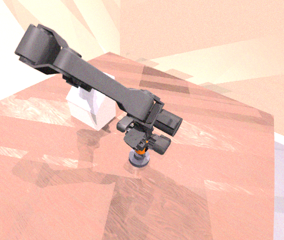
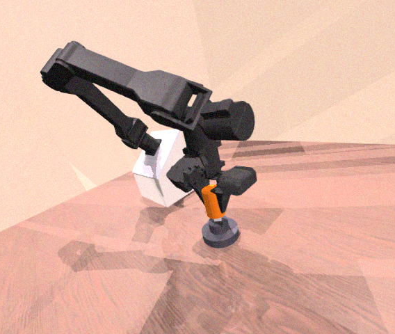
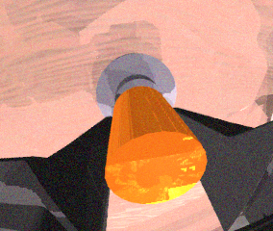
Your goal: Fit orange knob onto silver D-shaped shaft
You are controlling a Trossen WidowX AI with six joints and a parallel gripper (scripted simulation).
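Right now the orange knob is 3 cm above my gripper tip. From my gripper tip the other things lie so: round pedestal 4 cm below.
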